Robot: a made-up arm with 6 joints.
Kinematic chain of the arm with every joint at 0, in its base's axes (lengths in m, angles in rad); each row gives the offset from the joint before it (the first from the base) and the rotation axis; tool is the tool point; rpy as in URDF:
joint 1: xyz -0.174 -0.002 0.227 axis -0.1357 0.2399 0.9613
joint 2: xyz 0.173 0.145 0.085 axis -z
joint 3: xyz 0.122 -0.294 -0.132 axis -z
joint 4: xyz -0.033 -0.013 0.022 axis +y
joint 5: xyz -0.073 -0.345 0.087 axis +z
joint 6: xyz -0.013 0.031 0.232 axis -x
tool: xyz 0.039 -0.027 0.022 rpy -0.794 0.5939 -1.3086
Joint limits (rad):
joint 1: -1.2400..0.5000
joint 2: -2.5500..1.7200
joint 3: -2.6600..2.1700
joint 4: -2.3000..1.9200
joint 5: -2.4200..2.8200
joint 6: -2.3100..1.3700
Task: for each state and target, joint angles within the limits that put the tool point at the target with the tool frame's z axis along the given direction. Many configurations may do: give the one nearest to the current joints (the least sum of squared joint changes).
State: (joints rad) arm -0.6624 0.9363 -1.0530 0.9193 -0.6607 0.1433
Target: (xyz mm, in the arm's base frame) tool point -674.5 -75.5 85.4 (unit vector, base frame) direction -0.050 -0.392 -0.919
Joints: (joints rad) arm -0.8988 1.4711 -0.3465 1.6591 -0.4011 0.7506
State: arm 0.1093 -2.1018 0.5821 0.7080 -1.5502 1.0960
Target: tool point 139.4 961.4 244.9 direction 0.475 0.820 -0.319
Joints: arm 0.5000 -2.2482 0.6765 1.1909 -1.6781 1.1653
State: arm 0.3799 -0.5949 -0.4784 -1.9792 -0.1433 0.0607
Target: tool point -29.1 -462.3 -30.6 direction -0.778 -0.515 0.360
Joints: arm 0.3023 -0.0852 0.1652 -2.2462 -0.0377 -0.2328
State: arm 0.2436 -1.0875 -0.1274 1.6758 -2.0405 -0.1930
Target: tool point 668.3 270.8 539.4 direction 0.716 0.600 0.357
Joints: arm -0.4431 -1.4201 -0.7362 1.0246 -1.1832 -0.1560
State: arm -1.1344 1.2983 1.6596 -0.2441 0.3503 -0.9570
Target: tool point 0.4 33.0 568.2 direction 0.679 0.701 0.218
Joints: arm -1.2400 1.0403 2.0644 -0.0790 -0.5444 -1.2750
